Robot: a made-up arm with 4 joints. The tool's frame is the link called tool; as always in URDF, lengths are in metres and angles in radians. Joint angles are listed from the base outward.
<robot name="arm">
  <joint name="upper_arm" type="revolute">
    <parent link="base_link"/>
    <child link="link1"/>
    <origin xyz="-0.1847 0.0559 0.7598"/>
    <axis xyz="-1 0 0"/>
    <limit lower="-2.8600" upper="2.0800"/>
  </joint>
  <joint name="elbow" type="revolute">
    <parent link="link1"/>
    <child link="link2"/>
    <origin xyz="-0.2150 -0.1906 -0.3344"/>
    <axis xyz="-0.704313 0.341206 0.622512"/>
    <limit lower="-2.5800" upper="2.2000"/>
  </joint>
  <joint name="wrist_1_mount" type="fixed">
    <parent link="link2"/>
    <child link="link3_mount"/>
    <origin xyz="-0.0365 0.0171 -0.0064"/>
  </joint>
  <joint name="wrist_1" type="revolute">
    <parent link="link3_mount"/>
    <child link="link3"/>
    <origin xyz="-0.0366 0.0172 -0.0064"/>
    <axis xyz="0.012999 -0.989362 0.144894"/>
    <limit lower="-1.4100" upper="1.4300"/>
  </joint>
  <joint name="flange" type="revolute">
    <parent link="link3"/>
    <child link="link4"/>
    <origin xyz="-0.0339 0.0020 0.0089"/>
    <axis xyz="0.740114 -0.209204 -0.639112"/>
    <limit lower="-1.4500" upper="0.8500"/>
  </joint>
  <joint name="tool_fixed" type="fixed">
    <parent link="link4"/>
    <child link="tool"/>
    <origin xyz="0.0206 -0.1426 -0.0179" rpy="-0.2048 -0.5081 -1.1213"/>
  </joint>
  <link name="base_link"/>
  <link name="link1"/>
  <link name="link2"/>
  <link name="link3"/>
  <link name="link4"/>
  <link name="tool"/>
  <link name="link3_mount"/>
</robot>
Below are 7 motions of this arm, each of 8 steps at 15 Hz.
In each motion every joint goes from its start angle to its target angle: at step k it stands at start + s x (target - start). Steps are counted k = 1, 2, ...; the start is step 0. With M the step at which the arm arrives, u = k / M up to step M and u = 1 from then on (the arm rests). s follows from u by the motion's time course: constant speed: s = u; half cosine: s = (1 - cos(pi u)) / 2; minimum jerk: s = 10 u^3 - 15 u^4 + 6 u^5.
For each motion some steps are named. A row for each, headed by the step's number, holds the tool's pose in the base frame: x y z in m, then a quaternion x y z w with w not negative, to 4 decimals.
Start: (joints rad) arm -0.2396 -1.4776 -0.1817 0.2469
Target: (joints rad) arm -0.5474 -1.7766 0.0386 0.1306
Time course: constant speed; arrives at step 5
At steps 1, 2, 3, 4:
1: -0.4668 0.0987 0.3183 0.4086 0.2731 -0.8117 0.3157
2: -0.4596 0.1275 0.3245 0.4281 0.2847 -0.8122 0.2758
3: -0.4527 0.1552 0.3327 0.4436 0.2971 -0.8125 0.2341
4: -0.4462 0.1818 0.3427 0.4550 0.3104 -0.8125 0.1911

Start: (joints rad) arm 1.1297 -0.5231 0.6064 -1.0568
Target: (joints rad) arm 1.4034 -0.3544 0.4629 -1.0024
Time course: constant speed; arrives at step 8
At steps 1, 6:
1: -0.4701 -0.2877 0.8687 -0.6516 -0.6635 -0.1107 0.3505
6: -0.4584 -0.2645 0.9297 -0.7124 -0.6250 -0.0251 0.3181

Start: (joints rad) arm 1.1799 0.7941 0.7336 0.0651
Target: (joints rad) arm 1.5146 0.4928 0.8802 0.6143
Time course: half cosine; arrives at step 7
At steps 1, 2, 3, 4, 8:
1: -0.4034 -0.3338 0.9430 -0.5901 -0.4930 0.0534 0.6371
2: -0.4075 -0.3387 0.9613 -0.5724 -0.5035 0.0248 0.6467
3: -0.4131 -0.3446 0.9861 -0.5439 -0.5180 -0.0139 0.6600
4: -0.4185 -0.3492 1.0114 -0.5084 -0.5328 -0.0529 0.6744
8: -0.4247 -0.3523 1.0498 -0.4380 -0.5538 -0.1104 0.6994

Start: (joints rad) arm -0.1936 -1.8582 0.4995 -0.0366
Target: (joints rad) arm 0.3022 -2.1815 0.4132 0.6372
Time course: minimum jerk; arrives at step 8
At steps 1, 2, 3, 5, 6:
1: -0.4350 0.0321 0.3245 0.3576 0.0058 -0.9285 0.0995
2: -0.4264 0.0203 0.3273 0.3807 -0.0007 -0.9214 0.0778
3: -0.4087 -0.0034 0.3355 0.4271 -0.0132 -0.9034 0.0370
5: -0.3595 -0.0667 0.3769 -0.5517 0.0411 0.8312 0.0556
6: -0.3409 -0.0902 0.4004 -0.5993 0.0485 0.7946 0.0849

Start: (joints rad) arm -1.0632 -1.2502 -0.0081 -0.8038
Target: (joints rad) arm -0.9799 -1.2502 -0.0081 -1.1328
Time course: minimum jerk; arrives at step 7
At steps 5, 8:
5: -0.4494 0.2031 0.3803 0.2067 0.1185 -0.6287 0.7403
8: -0.4461 0.1938 0.3810 0.1907 0.1007 -0.6204 0.7540

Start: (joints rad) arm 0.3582 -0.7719 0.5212 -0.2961
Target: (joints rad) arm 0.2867 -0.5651 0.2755 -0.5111
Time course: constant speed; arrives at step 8
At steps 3, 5, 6, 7, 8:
3: -0.4903 -0.3007 0.4901 -0.1669 -0.4275 -0.6315 0.6250
5: -0.4864 -0.2978 0.4949 -0.2076 -0.4090 -0.6016 0.6540
6: -0.4839 -0.2961 0.4972 -0.2274 -0.3996 -0.5854 0.6678
7: -0.4811 -0.2942 0.4993 -0.2470 -0.3901 -0.5683 0.6810
8: -0.4779 -0.2922 0.5012 -0.2662 -0.3805 -0.5505 0.6938

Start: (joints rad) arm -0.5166 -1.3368 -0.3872 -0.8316
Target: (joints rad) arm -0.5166 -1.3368 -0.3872 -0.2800
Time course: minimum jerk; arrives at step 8
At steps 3, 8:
3: -0.4563 0.0651 0.3138 0.2149 0.1778 -0.6164 0.7364
8: -0.4823 0.1112 0.3088 0.2956 0.2929 -0.6762 0.6080

